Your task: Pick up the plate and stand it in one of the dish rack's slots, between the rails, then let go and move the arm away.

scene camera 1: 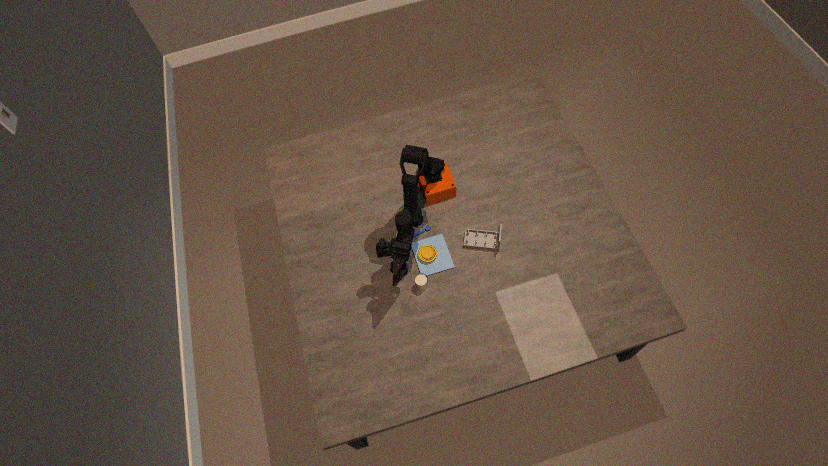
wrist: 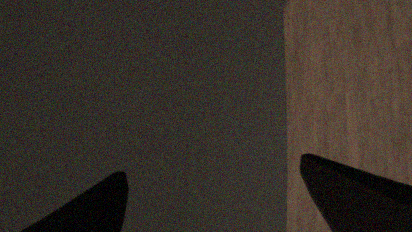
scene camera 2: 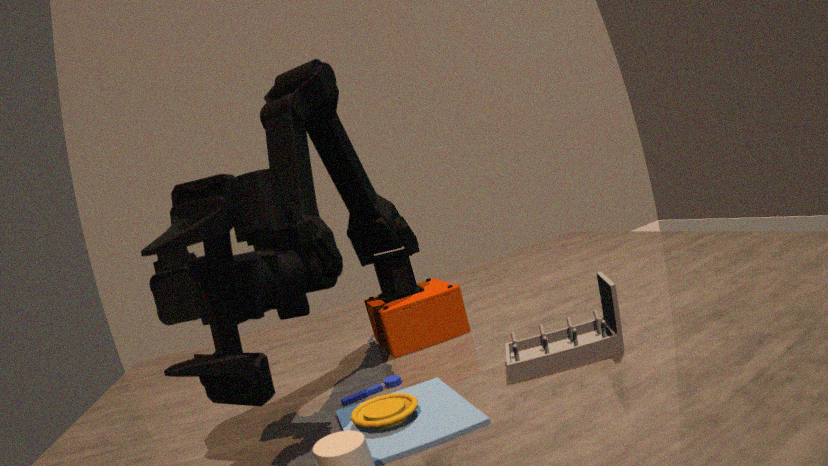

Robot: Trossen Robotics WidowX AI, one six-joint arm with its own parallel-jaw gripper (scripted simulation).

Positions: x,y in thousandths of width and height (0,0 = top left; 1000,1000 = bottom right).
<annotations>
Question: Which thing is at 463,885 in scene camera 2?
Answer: A yellow plate.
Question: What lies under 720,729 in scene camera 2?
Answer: A grey dish rack.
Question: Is my gripper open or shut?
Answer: Open.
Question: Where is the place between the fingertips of my gripper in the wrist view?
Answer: At 523,744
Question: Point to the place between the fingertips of my gripper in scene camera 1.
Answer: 476,602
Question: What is my gripper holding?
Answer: Nothing.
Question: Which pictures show my gripper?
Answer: Scene camera 1, the wrist view and scene camera 2: all of them.
</annotations>
